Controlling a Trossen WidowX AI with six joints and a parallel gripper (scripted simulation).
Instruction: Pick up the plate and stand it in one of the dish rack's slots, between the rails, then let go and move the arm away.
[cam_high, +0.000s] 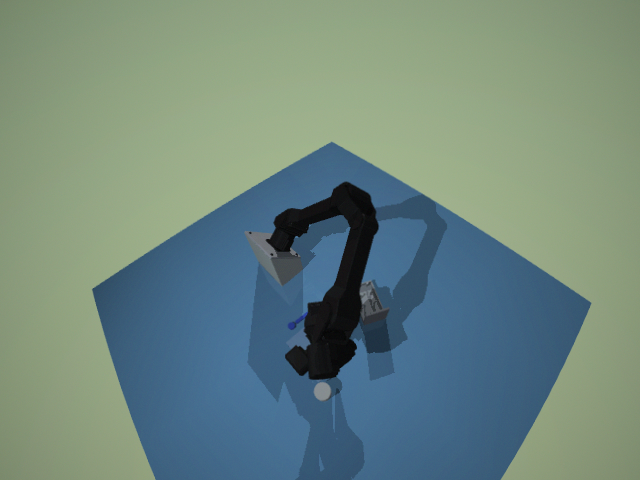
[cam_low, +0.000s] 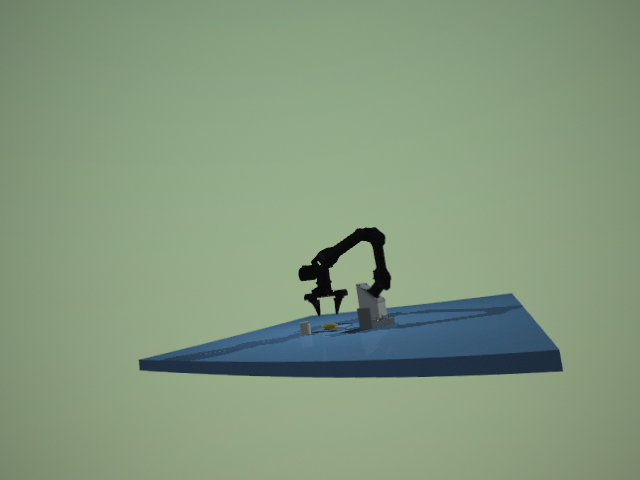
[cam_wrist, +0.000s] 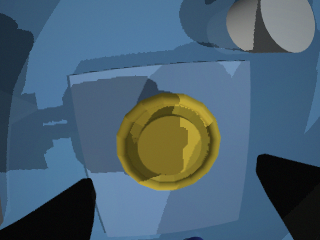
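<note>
The yellow plate is 5 cm below my gripper tip. The rest, counted from my gripper tip: pale blue mat 6 cm below, 3 cm behind; cylinder cup 8 cm to the right, 8 cm ahead, 4 cm below; blue spoon 13 cm behind, 6 cm below.
</note>
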